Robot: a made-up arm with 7 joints. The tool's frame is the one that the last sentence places.
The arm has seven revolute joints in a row. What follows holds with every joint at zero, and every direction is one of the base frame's. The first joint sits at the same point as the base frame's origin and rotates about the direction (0, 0.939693, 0.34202), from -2.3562 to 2.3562 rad. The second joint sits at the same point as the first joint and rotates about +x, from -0.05 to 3.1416 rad. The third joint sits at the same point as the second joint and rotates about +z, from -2.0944 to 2.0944 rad. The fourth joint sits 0.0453 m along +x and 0.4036 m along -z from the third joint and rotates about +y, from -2.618 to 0.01 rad. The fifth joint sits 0.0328 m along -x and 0.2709 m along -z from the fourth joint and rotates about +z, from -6.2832 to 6.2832 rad. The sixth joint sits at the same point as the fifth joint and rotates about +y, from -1.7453 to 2.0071 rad. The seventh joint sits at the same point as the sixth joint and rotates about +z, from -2.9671 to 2.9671 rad. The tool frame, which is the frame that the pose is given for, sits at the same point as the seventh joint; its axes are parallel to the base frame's.
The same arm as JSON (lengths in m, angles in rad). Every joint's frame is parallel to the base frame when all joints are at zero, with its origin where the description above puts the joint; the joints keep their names.
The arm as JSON. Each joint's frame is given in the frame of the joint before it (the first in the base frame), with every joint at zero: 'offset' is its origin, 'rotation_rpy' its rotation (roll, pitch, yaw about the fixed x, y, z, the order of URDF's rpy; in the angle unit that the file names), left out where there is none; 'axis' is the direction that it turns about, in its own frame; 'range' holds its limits. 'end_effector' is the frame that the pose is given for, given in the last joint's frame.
{"length_unit": "m", "angle_unit": "rad", "chain": [{"id": "joint 1", "offset": [0.0, 0.0, 0.0], "axis": [0.0, 0.9397, 0.342], "range": [-2.3562, 2.3562]}, {"id": "joint 2", "offset": [0.0, 0.0, 0.0], "axis": "+x", "range": [-0.05, 3.1416]}, {"id": "joint 3", "offset": [0.0, 0.0, 0.0], "axis": "+z", "range": [-2.0944, 2.0944]}, {"id": "joint 4", "offset": [0.0453, 0.0, -0.4036], "axis": "+y", "range": [-2.618, 0.01]}, {"id": "joint 5", "offset": [-0.0328, 0.0, -0.2709], "axis": "+z", "range": [-6.2832, 6.2832]}, {"id": "joint 6", "offset": [0.0, 0.0, 0.0], "axis": "+y", "range": [-1.7453, 2.0071]}, {"id": "joint 7", "offset": [0.0, 0.0, 0.0], "axis": "+z", "range": [-2.9671, 2.9671]}], "end_effector": {"offset": [0.0, 0.0, 0.0]}}
